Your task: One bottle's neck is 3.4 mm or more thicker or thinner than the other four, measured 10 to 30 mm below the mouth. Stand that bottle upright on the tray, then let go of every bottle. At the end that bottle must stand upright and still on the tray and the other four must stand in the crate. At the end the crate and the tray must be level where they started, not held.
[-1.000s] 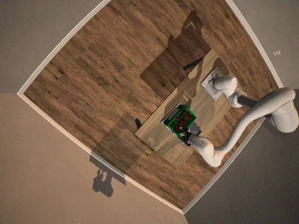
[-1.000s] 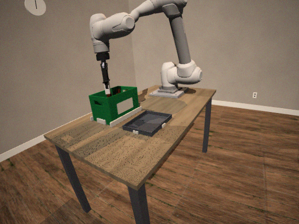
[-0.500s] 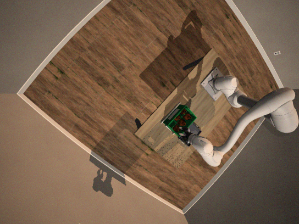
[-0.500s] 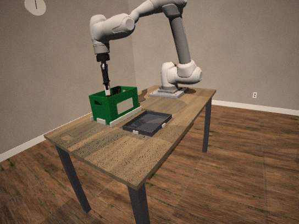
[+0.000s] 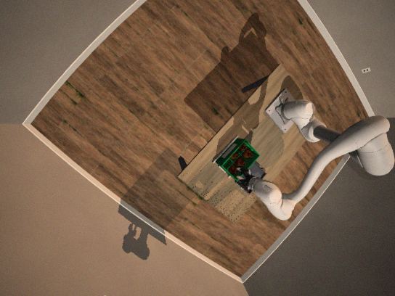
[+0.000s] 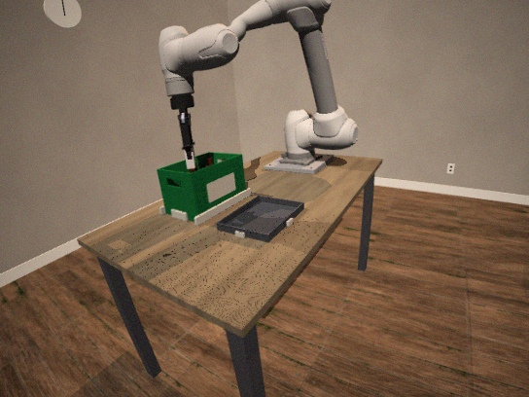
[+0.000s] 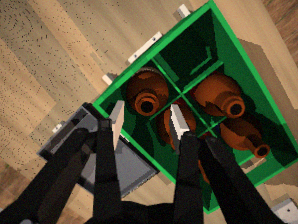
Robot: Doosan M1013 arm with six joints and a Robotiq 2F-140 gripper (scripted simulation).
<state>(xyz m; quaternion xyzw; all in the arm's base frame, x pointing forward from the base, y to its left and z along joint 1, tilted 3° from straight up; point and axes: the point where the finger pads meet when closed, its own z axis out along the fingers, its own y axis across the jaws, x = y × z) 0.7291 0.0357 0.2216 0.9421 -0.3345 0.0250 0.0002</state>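
The green crate is 8 cm behind my hand, 5 cm to the right of it and 13 cm below it. The rest, counted from my hand: dark grey tray (9 cm behind, 22 cm to the left, 20 cm below).
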